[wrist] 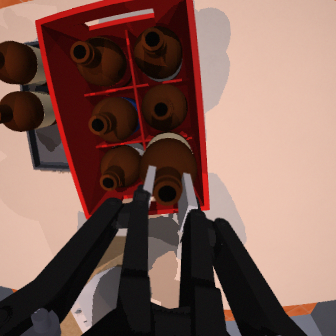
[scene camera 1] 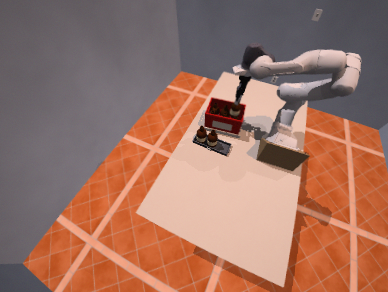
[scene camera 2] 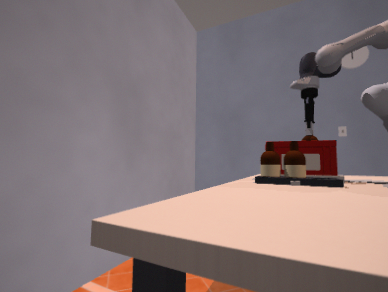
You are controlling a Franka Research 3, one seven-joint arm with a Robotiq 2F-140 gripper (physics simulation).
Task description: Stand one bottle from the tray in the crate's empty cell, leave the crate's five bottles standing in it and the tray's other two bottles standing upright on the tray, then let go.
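Observation:
My gripper [scene camera 1: 237, 101] [scene camera 2: 309, 126] [wrist: 166, 180] is shut on the neck of a brown bottle [scene camera 1: 235, 111] [scene camera 2: 310, 138] [wrist: 169, 155]. That bottle is partly down in the near right cell of the red crate [scene camera 1: 209, 119] [scene camera 2: 328, 160] [wrist: 198, 100] in the wrist view. It looks about upright, and its shoulder shows above the rim, higher than the crate's five other bottles, which stand in their cells. Its base is hidden. Two bottles, one [scene camera 1: 201, 135] [scene camera 2: 270, 164] [wrist: 19, 62] and another [scene camera 1: 212, 139] [scene camera 2: 295, 164] [wrist: 25, 111], stand upright on the dark tray [scene camera 1: 222, 147] [scene camera 2: 320, 181] [wrist: 52, 150].
The tray lies close beside the crate's long side. A brown panel [scene camera 1: 282, 154] stands by the arm's base on the table [scene camera 1: 225, 200] [scene camera 2: 225, 215]. Inside the crate, red dividers and a neighbouring bottle [wrist: 120, 167] are close to the held bottle.

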